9 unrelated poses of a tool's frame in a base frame.
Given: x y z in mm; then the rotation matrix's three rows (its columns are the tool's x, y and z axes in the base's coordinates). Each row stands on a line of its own.
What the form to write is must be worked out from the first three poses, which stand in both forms.
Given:
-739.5, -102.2, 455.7
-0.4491, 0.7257, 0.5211
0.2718, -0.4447, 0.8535
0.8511, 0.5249, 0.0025
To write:
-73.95, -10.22, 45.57
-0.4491, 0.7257, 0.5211
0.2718, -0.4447, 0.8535
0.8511, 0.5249, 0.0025

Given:
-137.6, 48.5, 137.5
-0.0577, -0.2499, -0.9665
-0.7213, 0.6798, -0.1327
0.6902, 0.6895, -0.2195
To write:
-13.76, 4.85, 13.75
-0.0577, -0.2499, -0.9665
-0.7213, 0.6798, -0.1327
0.6902, 0.6895, -0.2195

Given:
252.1, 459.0, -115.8
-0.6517, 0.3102, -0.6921
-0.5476, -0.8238, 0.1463
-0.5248, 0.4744, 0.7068
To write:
25.21, 45.90, -11.58
-0.6517, 0.3102, -0.6921
-0.5476, -0.8238, 0.1463
-0.5248, 0.4744, 0.7068

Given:
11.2, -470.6, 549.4
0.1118, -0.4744, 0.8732
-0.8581, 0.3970, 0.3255
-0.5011, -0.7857, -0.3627
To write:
1.12, -47.06, 54.94
0.1118, -0.4744, 0.8732
-0.8581, 0.3970, 0.3255
-0.5011, -0.7857, -0.3627

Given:
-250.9, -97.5, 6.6
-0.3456, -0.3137, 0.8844
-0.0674, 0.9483, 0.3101
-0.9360, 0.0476, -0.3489
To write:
-25.09, -9.75, 0.66
-0.3456, -0.3137, 0.8844
-0.0674, 0.9483, 0.3101
-0.9360, 0.0476, -0.3489

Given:
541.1, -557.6, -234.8
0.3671, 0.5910, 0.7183
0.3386, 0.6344, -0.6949
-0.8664, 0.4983, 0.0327
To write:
54.11, -55.76, -23.48
0.3671, 0.5910, 0.7183
0.3386, 0.6344, -0.6949
-0.8664, 0.4983, 0.0327

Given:
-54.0, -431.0, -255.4
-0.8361, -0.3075, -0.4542
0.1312, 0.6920, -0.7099
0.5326, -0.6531, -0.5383
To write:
-5.40, -43.10, -25.54
-0.8361, -0.3075, -0.4542
0.1312, 0.6920, -0.7099
0.5326, -0.6531, -0.5383

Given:
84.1, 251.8, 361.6
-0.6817, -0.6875, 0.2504
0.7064, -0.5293, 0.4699
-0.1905, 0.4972, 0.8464
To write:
8.41, 25.18, 36.16
-0.6817, -0.6875, 0.2504
0.7064, -0.5293, 0.4699
-0.1905, 0.4972, 0.8464

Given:
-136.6, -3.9, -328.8
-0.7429, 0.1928, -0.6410
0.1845, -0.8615, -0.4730
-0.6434, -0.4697, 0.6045
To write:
-13.66, -0.39, -32.88
-0.7429, 0.1928, -0.6410
0.1845, -0.8615, -0.4730
-0.6434, -0.4697, 0.6045

